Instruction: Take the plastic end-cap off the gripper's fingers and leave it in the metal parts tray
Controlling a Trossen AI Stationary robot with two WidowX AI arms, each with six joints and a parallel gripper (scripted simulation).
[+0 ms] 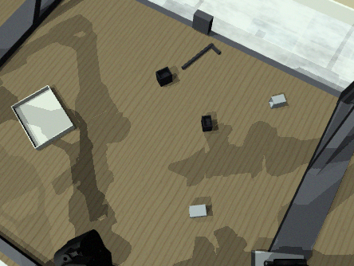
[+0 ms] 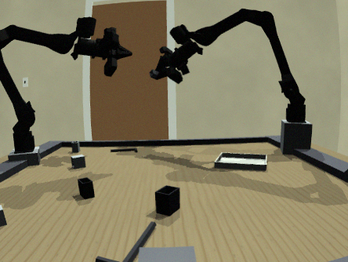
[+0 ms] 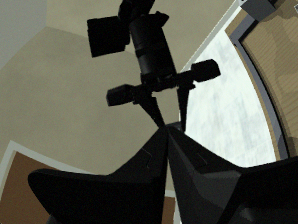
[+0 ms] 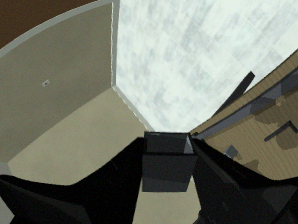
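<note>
My right gripper is now 10 mm short of the grey plastic end-cap, 30 mm to the right of it and 10 mm above it. Also, from my right hand: metal parts tray 370 mm behind, 190 mm to the right, 280 mm below; L-shaped dark bar 730 mm behind, 100 mm to the left, 280 mm below.
</note>
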